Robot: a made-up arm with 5 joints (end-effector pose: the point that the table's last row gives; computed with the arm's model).
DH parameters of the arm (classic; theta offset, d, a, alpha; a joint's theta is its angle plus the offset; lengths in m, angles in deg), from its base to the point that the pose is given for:
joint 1: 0 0.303 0 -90
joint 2: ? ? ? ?
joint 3: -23.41 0 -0.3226 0
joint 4: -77.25 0 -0.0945 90
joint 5: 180 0.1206 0 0
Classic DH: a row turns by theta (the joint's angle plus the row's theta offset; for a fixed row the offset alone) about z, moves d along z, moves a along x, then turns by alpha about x.
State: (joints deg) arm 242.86 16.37 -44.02 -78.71 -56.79
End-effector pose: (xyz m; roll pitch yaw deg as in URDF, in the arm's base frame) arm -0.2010 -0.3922 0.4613 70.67 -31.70 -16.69
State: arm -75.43 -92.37 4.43 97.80 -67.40
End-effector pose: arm 0.0199 -0.0766 0.2731 -170.88 3.77 -7.73
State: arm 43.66 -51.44 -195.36 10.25 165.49
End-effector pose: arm -0.4882 -0.4659 0.5866 20.77 -53.88 18.51
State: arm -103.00 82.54 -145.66 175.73 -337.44
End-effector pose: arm -0.1076 -0.4660 0.1659 42.65 58.48 124.22
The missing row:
joint 2: -79.34 0 0.3136 0
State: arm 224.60 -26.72 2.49 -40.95 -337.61
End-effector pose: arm -0.1826 -0.1801 0.3818 -140.52 -57.06 -179.86
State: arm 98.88 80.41 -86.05 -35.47 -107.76
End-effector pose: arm -0.0873 0.5590 -0.0377 140.27 11.57 -157.55
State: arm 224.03 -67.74 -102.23 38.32 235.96
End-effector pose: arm 0.1806 0.1746 0.9464 42.97 24.73 -70.15
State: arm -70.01 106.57 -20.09 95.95 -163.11
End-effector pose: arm -0.0411 0.1129 0.1936 0.71 2.33 -53.11
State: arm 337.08 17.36 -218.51 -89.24 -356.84
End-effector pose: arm -0.1038 0.0439 0.7170 171.56 69.38 -31.92
